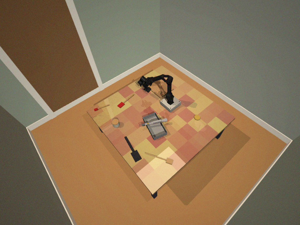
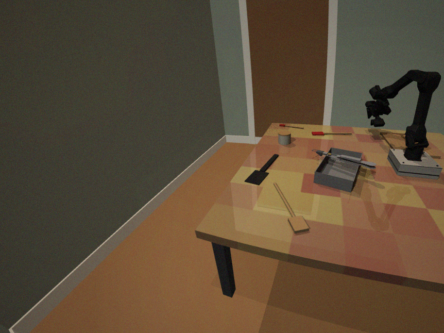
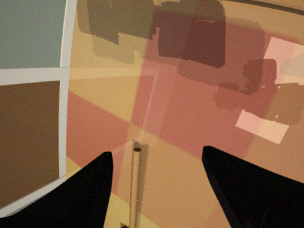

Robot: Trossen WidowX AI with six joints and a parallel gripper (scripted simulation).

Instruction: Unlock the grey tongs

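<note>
Now: gripper tip 270 mm short of the yellow lock piece, 440 mm to the right of it and 60 mm above it. Also, from my gripper tip: roasting tin: 220 mm ahead, 500 mm to the left, 90 mm below; red spatula: 260 mm ahead, 50 mm to the right, 120 mm below; wooden board: 240 mm behind, 30 mm to the left, 120 mm below.
</note>
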